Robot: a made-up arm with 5 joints. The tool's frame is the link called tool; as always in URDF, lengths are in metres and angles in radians.
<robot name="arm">
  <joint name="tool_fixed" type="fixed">
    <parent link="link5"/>
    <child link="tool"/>
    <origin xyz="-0.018 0.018 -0.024" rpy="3.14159 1.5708 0"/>
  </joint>
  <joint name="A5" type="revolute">
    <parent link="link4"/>
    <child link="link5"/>
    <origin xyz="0.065 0.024 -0.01" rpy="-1.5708 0 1.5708"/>
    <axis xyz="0 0 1"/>
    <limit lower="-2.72" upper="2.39"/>
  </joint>
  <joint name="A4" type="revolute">
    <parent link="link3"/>
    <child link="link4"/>
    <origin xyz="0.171 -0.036 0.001"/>
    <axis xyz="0 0 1"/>
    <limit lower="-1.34" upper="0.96"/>
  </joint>
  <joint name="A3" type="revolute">
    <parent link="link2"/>
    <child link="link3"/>
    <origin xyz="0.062 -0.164 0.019"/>
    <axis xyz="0 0 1"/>
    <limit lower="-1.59" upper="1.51"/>
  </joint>
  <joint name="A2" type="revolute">
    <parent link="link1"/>
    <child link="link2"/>
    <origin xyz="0.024 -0.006 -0.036" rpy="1.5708 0 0"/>
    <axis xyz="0 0 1"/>
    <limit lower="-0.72" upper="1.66"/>
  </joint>
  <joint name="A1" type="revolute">
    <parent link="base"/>
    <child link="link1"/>
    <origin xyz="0.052 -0.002 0.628" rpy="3.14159 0 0"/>
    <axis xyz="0 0 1"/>
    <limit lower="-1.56" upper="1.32"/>
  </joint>
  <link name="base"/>
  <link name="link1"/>
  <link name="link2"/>
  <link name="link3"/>
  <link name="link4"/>
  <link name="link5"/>
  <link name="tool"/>
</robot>
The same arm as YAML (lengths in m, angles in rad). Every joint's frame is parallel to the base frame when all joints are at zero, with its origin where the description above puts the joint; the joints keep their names.
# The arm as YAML. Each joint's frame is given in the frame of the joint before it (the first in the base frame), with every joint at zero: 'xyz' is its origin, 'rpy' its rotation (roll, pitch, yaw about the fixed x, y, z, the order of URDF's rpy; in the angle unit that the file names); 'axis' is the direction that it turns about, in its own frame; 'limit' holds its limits. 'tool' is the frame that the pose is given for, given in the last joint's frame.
units:
  length: m
  angle: rad
joints:
  - name: A1
    type: revolute
    origin:
      xyz: [0.052, -0.002, 0.628]
      rpy: [0.0, 0.0, 0.0]
    axis: "-z"
    limit:
      lower: -1.56
      upper: 1.32
  - name: A2
    type: revolute
    origin:
      xyz: [0.024, 0.006, 0.036]
      rpy: [0.0, 0.0, 0.0]
    axis: "+y"
    limit:
      lower: -0.72
      upper: 1.66
  - name: A3
    type: revolute
    origin:
      xyz: [0.062, 0.019, 0.164]
      rpy: [0.0, 0.0, 0.0]
    axis: "+y"
    limit:
      lower: -1.59
      upper: 1.51
  - name: A4
    type: revolute
    origin:
      xyz: [0.171, 0.001, 0.036]
      rpy: [0.0, 0.0, 0.0]
    axis: "+y"
    limit:
      lower: -1.34
      upper: 0.96
  - name: A5
    type: revolute
    origin:
      xyz: [0.065, -0.01, -0.024]
      rpy: [0.0, 0.0, 0.0]
    axis: "-x"
    limit:
      lower: -2.72
      upper: 2.39
tool:
  origin:
    xyz: [0.024, -0.018, 0.018]
    rpy: [0.0, 0.0, 0.0]

